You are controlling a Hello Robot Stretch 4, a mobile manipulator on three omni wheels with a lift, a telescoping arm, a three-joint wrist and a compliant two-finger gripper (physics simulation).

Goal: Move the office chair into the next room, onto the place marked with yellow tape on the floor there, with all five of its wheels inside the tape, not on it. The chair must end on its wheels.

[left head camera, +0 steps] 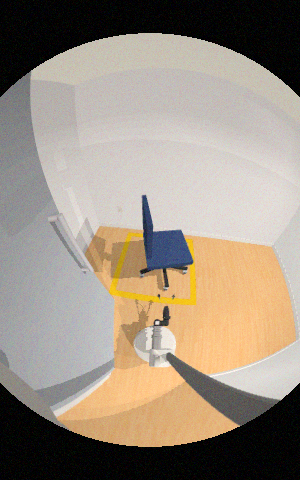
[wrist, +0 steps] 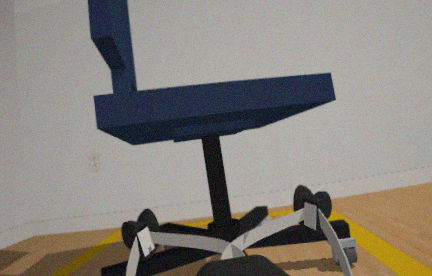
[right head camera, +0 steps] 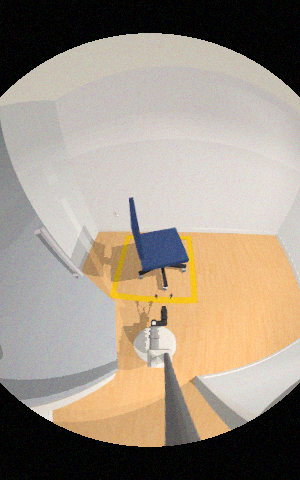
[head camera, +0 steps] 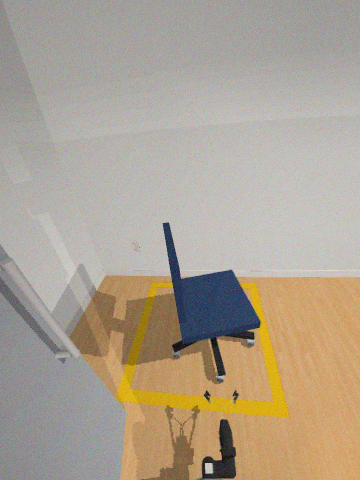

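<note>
The blue office chair [head camera: 220,305] [left head camera: 167,248] [right head camera: 162,248] [wrist: 215,105] stands upright on its base, within the outline of yellow tape [head camera: 270,365] [left head camera: 193,282] [right head camera: 193,280] [wrist: 382,250]. Its backrest is on the left. In the head view three wheels show, all inside the tape with floor between them and it; the seat hides the others. My gripper [head camera: 221,396] [left head camera: 166,297] [right head camera: 163,296] [wrist: 225,213] is open and empty. It is low, on the near side of the chair, over the near tape strip in the head view, apart from the nearest wheel.
A grey-blue panel with a pale handle [head camera: 45,310] [left head camera: 70,245] [right head camera: 59,253] stands close on the left. A white wall [head camera: 225,200] rises behind the chair, beyond the far tape strip. A low pale wall part shows at the lower right in both side head views.
</note>
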